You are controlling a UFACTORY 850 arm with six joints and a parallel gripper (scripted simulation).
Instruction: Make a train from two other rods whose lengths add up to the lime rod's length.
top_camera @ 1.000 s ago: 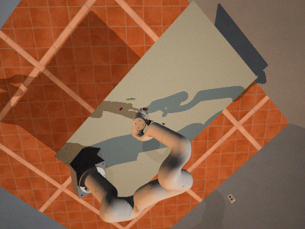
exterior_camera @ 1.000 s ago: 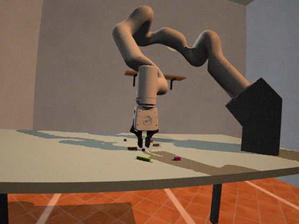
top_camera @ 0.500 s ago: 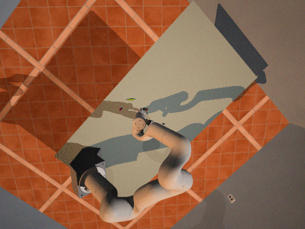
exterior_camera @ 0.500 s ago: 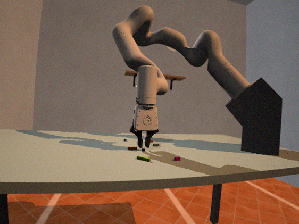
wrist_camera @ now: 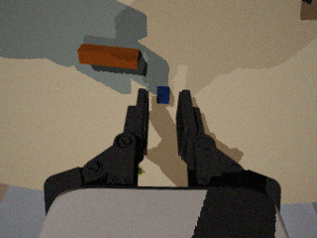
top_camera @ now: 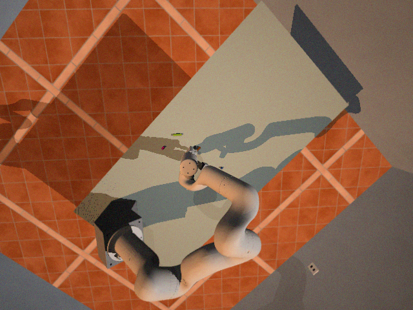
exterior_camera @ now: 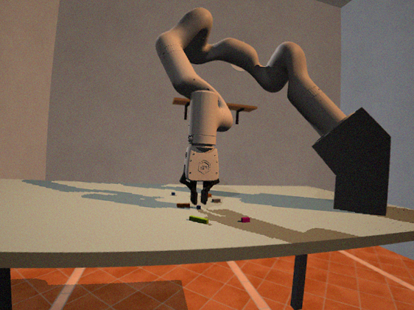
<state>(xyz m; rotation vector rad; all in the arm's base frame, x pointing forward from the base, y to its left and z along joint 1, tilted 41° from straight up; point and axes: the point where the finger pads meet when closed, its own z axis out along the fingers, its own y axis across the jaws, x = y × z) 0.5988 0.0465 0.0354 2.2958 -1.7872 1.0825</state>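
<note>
The orange rod lies 40 mm ahead of my hand, 30 mm to the right of it and 30 mm below it. Also, from my hand: magenta rod 90 mm behind, 140 mm to the left, 30 mm below; lime rod 30 mm ahead, 120 mm to the left, 30 mm below; grey rod 90 mm behind, 100 mm to the right, 30 mm below.
</note>
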